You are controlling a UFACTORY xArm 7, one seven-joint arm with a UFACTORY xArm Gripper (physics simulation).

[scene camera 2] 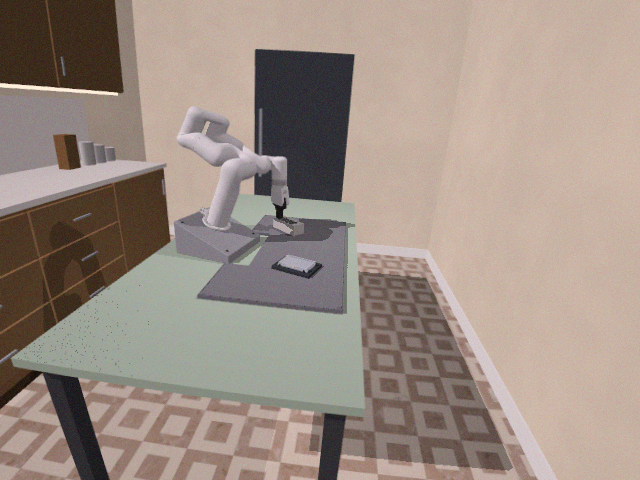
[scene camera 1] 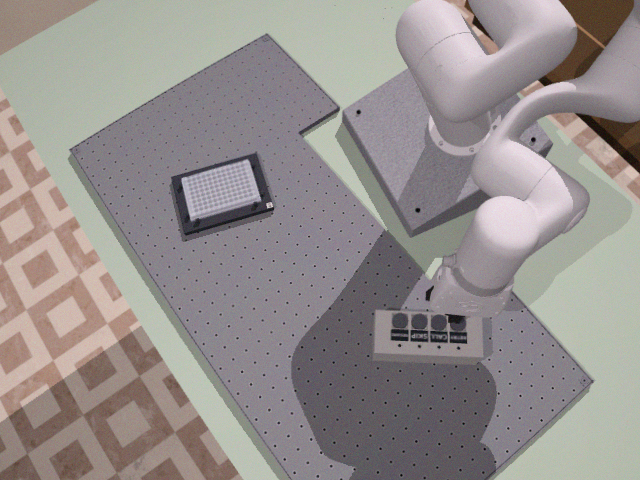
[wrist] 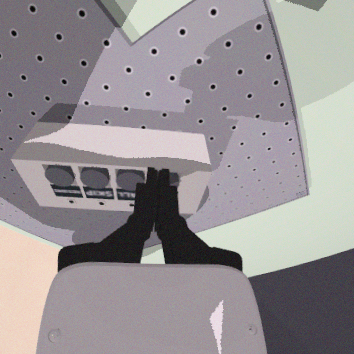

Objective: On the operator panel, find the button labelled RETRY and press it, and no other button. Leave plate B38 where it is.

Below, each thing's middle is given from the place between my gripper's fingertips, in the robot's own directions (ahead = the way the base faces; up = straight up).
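From my hand: operator panel (scene camera 1: 446,346), 50 mm ahead, 30 mm below; plate B38 (scene camera 1: 233,186), 150 mm ahead, 430 mm to the right, 40 mm below. Nearest to my hand of the things named here, going by their middles: the operator panel.
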